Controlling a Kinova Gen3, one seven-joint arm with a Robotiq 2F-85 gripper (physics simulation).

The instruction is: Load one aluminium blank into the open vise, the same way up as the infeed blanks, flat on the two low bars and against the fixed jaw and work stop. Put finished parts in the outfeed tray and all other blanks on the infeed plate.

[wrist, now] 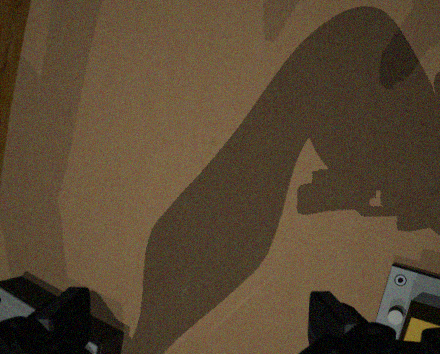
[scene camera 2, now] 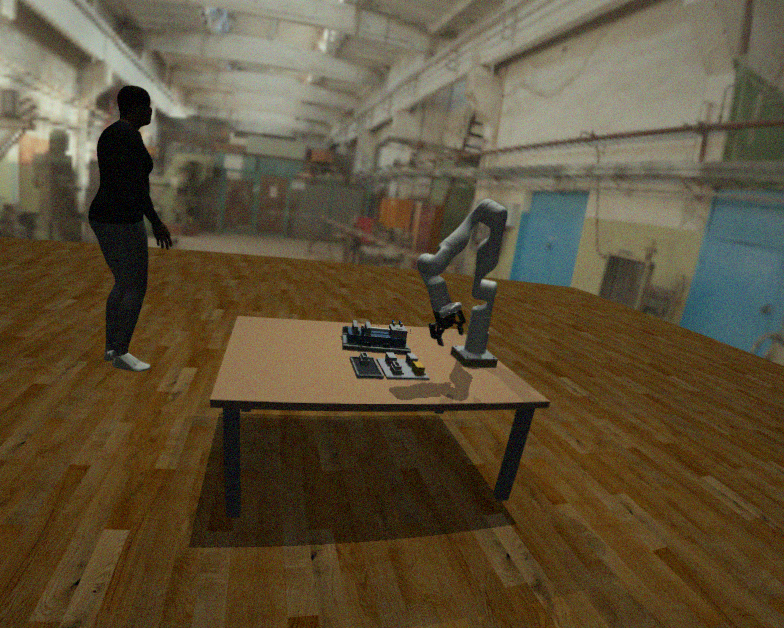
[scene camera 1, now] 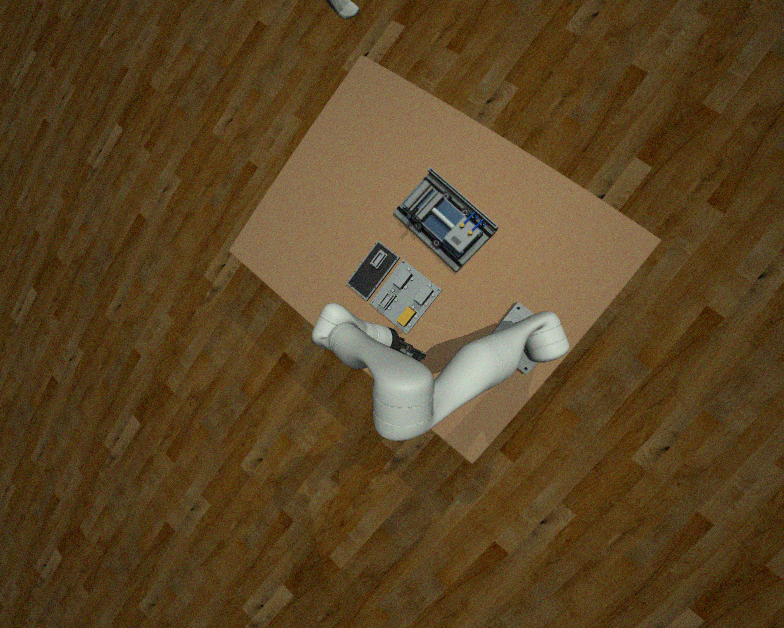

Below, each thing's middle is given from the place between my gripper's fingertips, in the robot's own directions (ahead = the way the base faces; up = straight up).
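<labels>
Vise body [scene camera 1: 439, 228]: 0.39 m to the right of my hand, 0.14 m ahead of it, 0.13 m below it. Grey infeed plate [scene camera 1: 405, 297]: my hand 0.13 m short of it, 0.11 m to the left of it, 0.16 m above it.
</labels>
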